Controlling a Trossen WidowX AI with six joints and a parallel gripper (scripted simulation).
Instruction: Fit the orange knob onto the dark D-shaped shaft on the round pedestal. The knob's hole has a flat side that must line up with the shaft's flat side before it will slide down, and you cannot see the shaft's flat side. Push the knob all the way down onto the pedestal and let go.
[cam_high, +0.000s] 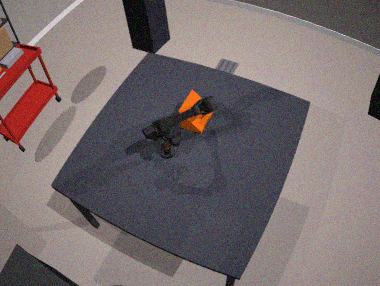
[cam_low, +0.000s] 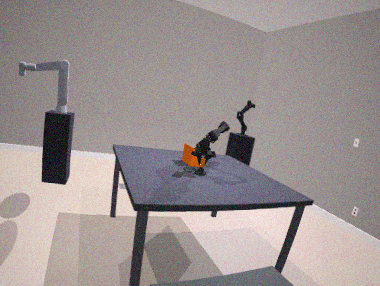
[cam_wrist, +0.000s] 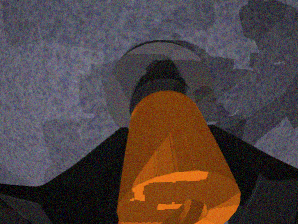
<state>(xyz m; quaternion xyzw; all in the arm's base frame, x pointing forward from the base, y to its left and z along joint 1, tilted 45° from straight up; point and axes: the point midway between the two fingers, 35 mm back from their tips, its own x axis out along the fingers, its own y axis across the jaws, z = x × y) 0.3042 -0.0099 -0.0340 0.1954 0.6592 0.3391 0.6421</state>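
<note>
The orange knob is 2 cm above my gripper tip. The rest, counted from my gripper tip: round pedestal: 4 cm below.
</note>
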